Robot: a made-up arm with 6 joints. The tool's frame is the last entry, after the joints. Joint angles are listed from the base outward.
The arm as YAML. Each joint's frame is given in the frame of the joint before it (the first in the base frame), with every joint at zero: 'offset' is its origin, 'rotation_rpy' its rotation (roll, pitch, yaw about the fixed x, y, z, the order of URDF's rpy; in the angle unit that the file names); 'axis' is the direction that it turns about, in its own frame. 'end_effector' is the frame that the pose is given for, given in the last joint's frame.
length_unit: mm
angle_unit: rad
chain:
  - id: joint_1
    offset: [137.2, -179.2, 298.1]
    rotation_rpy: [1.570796, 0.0, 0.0]
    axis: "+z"
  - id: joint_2
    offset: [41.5, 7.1, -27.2]
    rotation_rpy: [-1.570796, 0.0, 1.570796]
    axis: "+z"
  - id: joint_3
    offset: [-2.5, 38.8, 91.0]
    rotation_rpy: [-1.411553, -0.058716, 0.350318]
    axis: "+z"
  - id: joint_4
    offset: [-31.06, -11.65, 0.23]
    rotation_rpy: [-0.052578, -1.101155, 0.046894]
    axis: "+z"
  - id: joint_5
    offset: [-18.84, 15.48, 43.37]
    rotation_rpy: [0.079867, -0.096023, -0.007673]
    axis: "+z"
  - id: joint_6
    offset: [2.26, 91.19, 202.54]
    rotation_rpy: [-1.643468, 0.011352, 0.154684]
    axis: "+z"
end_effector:
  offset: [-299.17, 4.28, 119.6]
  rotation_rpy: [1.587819, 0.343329, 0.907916]
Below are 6 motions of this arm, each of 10 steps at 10 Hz.
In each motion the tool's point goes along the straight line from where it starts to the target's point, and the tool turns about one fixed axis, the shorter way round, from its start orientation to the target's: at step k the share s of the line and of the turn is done. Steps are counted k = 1, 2, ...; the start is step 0. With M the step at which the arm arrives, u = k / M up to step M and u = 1 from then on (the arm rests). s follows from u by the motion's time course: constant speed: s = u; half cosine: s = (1 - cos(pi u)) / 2; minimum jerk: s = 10 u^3 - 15 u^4 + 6 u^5.
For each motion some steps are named. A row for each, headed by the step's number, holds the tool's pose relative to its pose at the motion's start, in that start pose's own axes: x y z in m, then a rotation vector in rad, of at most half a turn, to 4 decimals.
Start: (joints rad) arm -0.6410 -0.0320 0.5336 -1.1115 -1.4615 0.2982
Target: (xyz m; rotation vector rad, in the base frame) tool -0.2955 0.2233 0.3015 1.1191 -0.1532 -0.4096
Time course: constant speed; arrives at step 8
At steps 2, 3, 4, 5, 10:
2: -0.0046 0.0361 0.0334 0.0060 0.0840 -0.0811
3: -0.0069 0.0542 0.0502 0.0090 0.1260 -0.1216
4: -0.0092 0.0723 0.0669 0.0120 0.1680 -0.1621
5: -0.0115 0.0903 0.0836 0.0149 0.2100 -0.2027
10: -0.0183 0.1445 0.1337 0.0239 0.3361 -0.3243

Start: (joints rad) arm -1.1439 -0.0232 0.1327 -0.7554 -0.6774 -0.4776
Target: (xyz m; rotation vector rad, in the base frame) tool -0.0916 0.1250 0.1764 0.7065 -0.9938 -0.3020
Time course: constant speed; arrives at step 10
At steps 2, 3, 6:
2: 0.0230 0.0192 0.0417 0.0753 0.0975 -0.0907
3: 0.0345 0.0288 0.0625 0.1129 0.1463 -0.1361
6: 0.0691 0.0577 0.1250 0.2259 0.2926 -0.2722

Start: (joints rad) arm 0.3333 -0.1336 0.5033 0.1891 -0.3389 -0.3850
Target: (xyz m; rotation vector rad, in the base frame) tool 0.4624 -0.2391 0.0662 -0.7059 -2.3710 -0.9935
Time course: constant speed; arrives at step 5
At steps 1, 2, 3, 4, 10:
1: 0.0101 0.0474 0.0096 -0.0120 0.0448 -0.1309
2: 0.0203 0.0949 0.0192 -0.0240 0.0896 -0.2617
3: 0.0304 0.1423 0.0289 -0.0360 0.1343 -0.3926
4: 0.0405 0.1897 0.0385 -0.0480 0.1791 -0.5235
10: 0.0507 0.2371 0.0481 -0.0600 0.2239 -0.6544

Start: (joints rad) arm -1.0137 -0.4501 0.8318 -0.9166 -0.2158 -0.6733
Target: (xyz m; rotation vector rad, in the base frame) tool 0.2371 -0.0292 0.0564 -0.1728 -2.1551 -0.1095
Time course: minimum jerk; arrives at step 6
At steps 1, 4, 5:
1: 0.0027 0.0028 -0.0070 0.0081 -0.0358 -0.0084
4: 0.0595 0.0618 -0.1564 0.1807 -0.7964 -0.1863
5: 0.0727 0.0754 -0.1909 0.2206 -0.9721 -0.2274

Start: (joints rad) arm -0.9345 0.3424 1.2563 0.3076 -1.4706 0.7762
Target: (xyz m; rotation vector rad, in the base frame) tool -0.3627 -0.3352 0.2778 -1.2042 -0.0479 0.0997
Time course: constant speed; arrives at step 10
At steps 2, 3, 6, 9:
2: 0.0262 0.0083 -0.0188 0.0081 -0.0896 -0.0133
3: 0.0393 0.0124 -0.0281 0.0122 -0.1344 -0.0200
6: 0.0785 0.0248 -0.0563 0.0244 -0.2687 -0.0400
9: 0.1178 0.0372 -0.0844 0.0366 -0.4031 -0.0600

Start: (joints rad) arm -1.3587 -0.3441 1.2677 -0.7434 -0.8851 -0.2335
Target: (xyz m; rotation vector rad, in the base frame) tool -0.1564 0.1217 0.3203 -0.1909 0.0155 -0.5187
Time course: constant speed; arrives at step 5
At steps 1, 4, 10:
1: 0.0048 0.0082 0.0023 0.0153 -0.0041 -0.0173
4: 0.0190 0.0327 0.0093 0.0613 -0.0163 -0.0691
10: 0.0238 0.0409 0.0116 0.0767 -0.0204 -0.0864

